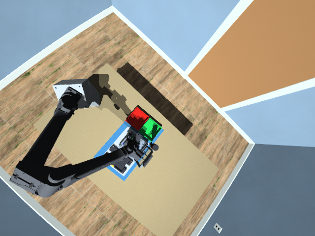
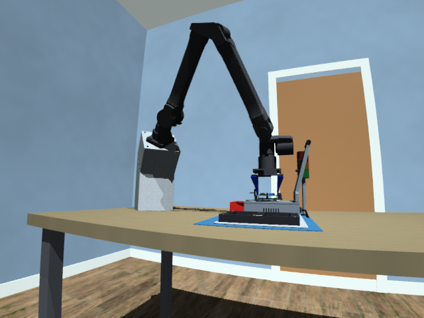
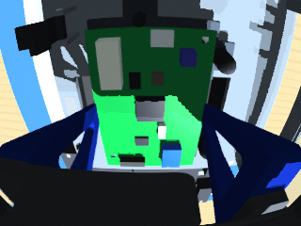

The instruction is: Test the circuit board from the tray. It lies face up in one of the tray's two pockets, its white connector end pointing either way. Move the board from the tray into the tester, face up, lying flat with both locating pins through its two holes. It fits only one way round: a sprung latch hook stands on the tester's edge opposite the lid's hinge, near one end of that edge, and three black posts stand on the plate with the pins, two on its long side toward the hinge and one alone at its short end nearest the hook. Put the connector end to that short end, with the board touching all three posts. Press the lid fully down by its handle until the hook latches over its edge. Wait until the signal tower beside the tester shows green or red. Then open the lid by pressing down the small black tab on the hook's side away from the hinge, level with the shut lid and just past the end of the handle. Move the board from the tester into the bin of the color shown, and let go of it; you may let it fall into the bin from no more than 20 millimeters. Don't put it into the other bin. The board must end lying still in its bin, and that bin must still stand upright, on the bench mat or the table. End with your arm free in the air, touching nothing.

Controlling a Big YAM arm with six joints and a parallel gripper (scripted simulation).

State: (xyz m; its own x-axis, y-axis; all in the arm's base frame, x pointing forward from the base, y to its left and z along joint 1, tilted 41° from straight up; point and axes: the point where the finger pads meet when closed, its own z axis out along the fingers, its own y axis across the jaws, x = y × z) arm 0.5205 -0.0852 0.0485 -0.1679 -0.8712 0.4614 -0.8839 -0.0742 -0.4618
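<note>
The green circuit board lies right at my hand. The rest, counted from my hand: black latch hook (50 mm behind, 70 mm to the left); then tester plate (10 mm ahead, 10 mm to the left, 10 mm below); then tester lid (120 mm ahead, 20 mm to the right, 100 mm above).
</note>
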